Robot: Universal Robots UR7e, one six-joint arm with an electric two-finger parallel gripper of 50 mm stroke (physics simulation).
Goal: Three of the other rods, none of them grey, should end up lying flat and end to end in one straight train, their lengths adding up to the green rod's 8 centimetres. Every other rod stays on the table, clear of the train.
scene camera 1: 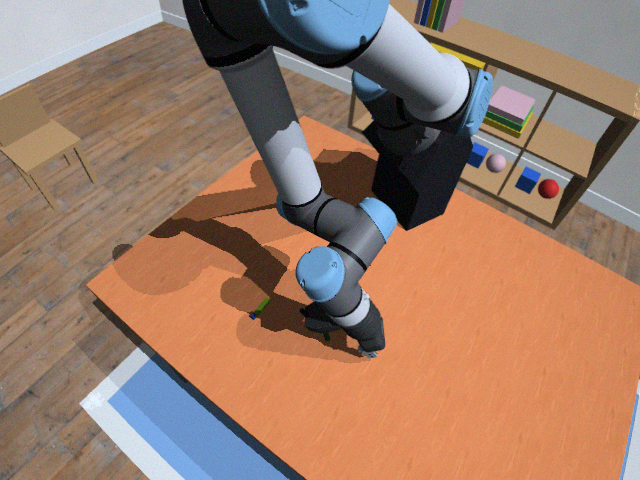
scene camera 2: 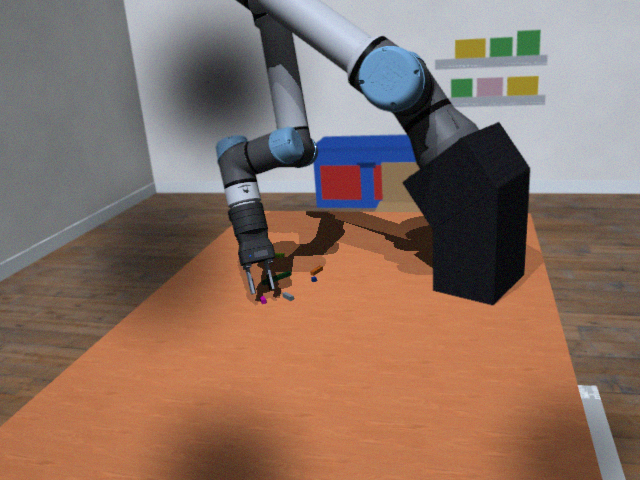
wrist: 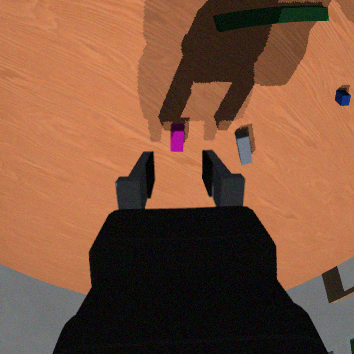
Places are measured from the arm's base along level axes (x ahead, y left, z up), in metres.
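Where they show: gripper, between the fingertips: [scene camera 1: 372,346] [scene camera 2: 262,291] [wrist: 177,164]; arm's base, origin of its link: [scene camera 1: 410,126] [scene camera 2: 450,151].
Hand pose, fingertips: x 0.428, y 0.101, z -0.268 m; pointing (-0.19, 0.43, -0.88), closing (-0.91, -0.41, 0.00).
Note:
Things, the pixels of their centre, and the offset from my fingertips. Level surfaces: height alone.
- magenta rod, middle of its body: [wrist: 176,137] [scene camera 2: 263,300] 0.006 m right, 0.003 m ahead, 0.024 m down
- grey rod, middle of its body: [wrist: 243,147] [scene camera 2: 288,296] 0.019 m right, 0.053 m back, 0.024 m down
- dark green rod, middle of its body: [wrist: 274,14] [scene camera 1: 322,324] [scene camera 2: 276,277] 0.124 m right, 0.013 m back, 0.024 m down
- lime rod, middle of its body: [scene camera 1: 261,307] [scene camera 2: 275,255] 0.272 m right, 0.009 m ahead, 0.024 m down
- orange rod, middle of its body: [scene camera 2: 316,270] 0.157 m right, 0.110 m back, 0.024 m down
- small blue rod, middle of its body: [wrist: 342,97] [scene camera 2: 314,279] 0.106 m right, 0.106 m back, 0.024 m down
- orange table, height of its surface: 0.029 m down
My gripper [scene camera 1: 369,354] [scene camera 2: 262,290] [wrist: 177,164] is open and empty, pointing down above the table near the magenta rod [scene camera 2: 263,299] [wrist: 177,138]. In the wrist view this rod lies ahead of the gap between the fingers, lengthwise to them. A grey rod [scene camera 2: 288,296] [wrist: 244,148] lies to its right. The dark green rod [scene camera 1: 326,335] [scene camera 2: 282,276] [wrist: 302,14] lies further off, partly in shadow. A lime rod [scene camera 1: 263,306] [scene camera 2: 279,255] lies flat with a blue rod [scene camera 1: 252,315] at its end, in line. An orange rod [scene camera 2: 316,270] lies near another small blue rod [scene camera 2: 313,279] [wrist: 343,97].
The rods lie on an orange table [scene camera 1: 465,361] [scene camera 2: 361,387]. The arm's black pedestal [scene camera 1: 413,191] [scene camera 2: 465,232] stands on it. A wooden shelf unit [scene camera 1: 584,87] stands behind the table, and a chair [scene camera 1: 41,144] stands on the floor at left. The arm's shadow crosses the table.

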